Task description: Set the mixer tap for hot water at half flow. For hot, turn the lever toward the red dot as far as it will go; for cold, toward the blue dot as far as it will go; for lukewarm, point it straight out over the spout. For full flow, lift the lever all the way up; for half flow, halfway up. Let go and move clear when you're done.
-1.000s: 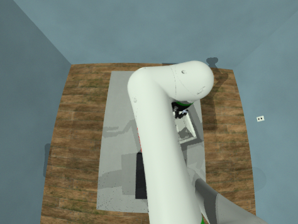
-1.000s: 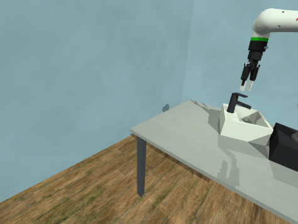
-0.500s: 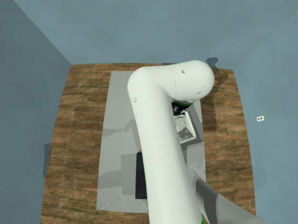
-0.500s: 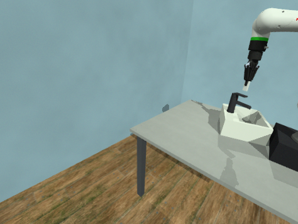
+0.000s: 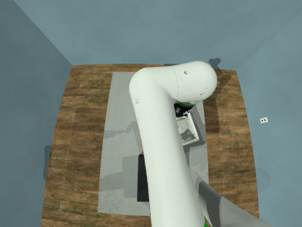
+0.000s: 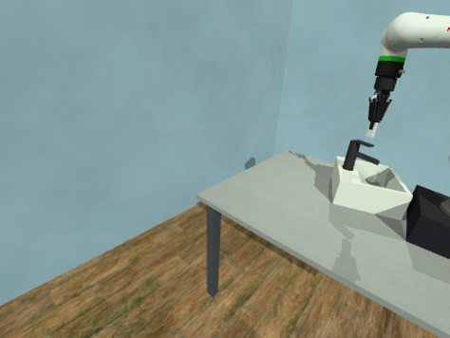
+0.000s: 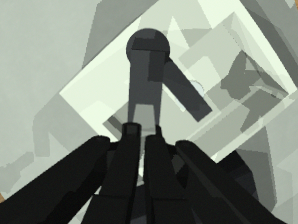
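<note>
My hand is 20 mm short of the lever, 10 mm to the left of it and 70 mm above it. Round my hand: white basin: 70 mm behind, 50 mm to the right, 300 mm below.
</note>
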